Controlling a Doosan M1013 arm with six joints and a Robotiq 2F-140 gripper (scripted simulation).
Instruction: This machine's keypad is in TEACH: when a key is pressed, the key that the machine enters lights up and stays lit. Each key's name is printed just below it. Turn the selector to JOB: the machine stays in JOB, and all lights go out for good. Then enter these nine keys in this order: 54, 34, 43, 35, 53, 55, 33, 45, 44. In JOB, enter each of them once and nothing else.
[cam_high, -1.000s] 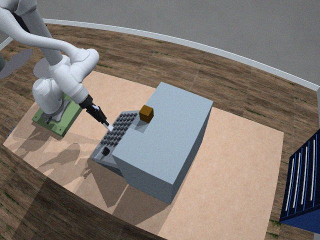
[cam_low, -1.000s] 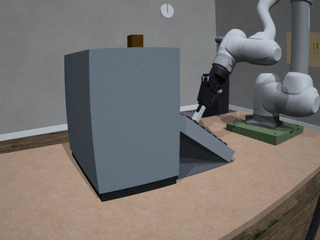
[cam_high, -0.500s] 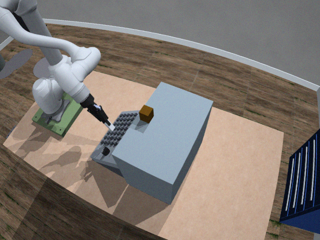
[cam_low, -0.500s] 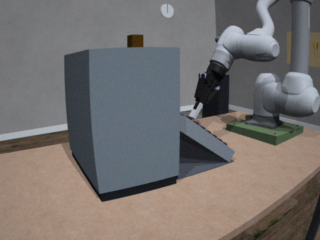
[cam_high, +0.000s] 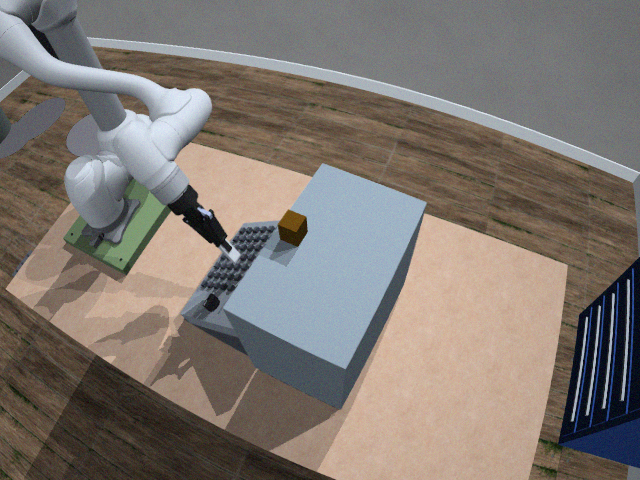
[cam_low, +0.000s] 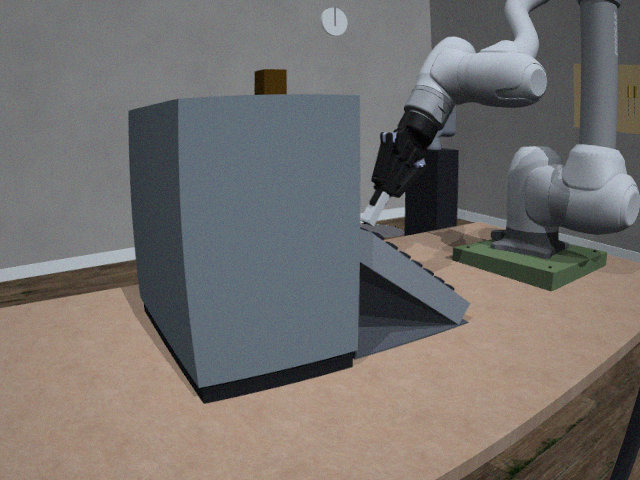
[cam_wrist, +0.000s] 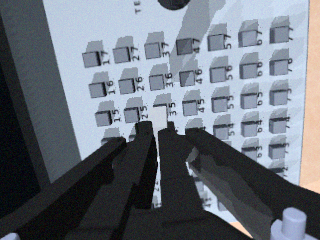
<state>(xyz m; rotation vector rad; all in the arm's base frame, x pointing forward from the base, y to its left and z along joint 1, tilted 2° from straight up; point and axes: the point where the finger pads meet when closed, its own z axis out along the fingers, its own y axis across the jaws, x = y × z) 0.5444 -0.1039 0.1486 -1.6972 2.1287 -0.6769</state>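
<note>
Right now my hand is 70 mm above the key, 60 mm to the right of it and 30 mm short of it. From my hand the other things lie so: black selector knob 130 mm to the right, 60 mm below, 20 mm behind.
</note>
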